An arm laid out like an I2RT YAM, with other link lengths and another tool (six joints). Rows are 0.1 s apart.
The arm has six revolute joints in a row. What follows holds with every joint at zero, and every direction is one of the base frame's. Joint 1 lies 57.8 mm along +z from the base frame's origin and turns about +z. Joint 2 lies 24 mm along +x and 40.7 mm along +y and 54.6 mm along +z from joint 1 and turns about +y. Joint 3 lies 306.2 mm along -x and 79.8 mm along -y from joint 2 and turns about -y. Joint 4 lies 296.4 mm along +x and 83.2 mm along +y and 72.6 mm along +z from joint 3 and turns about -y. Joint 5 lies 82.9 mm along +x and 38 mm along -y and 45.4 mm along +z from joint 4 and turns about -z. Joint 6 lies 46.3 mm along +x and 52.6 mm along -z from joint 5 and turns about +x. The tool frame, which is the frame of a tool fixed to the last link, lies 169 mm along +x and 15 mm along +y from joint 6; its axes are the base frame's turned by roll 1.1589, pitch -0.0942 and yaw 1.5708 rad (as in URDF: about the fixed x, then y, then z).
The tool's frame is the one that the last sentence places.
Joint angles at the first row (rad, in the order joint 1, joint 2, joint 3, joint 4, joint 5, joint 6):
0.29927, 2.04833, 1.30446, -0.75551, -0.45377, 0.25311
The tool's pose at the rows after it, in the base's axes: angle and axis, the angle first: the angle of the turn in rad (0 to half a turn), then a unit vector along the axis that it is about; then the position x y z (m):
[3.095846 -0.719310 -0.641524 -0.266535 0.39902 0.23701 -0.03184]
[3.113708 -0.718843 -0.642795 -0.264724 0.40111 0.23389 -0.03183]
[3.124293 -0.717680 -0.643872 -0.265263 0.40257 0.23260 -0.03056]
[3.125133 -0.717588 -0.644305 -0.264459 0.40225 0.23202 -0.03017]
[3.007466 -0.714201 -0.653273 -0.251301 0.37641 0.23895 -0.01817]
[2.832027 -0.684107 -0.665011 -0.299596 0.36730 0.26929 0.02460]
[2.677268 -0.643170 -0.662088 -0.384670 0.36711 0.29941 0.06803]
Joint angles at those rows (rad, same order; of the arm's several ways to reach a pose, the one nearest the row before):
0.30193, 2.04337, 1.31092, -0.75550, -0.42248, 0.25005
0.30156, 2.03994, 1.31207, -0.75588, -0.40456, 0.25044
0.30193, 2.03536, 1.31286, -0.75591, -0.39502, 0.24967
0.30156, 2.03422, 1.31325, -0.75896, -0.39349, 0.24854
0.29507, 2.03917, 1.33304, -0.86803, -0.48314, 0.19208
0.29431, 2.04682, 1.41053, -0.97640, -0.66777, 0.07534
0.29202, 2.04680, 1.44672, -0.99201, -0.87568, -0.03376

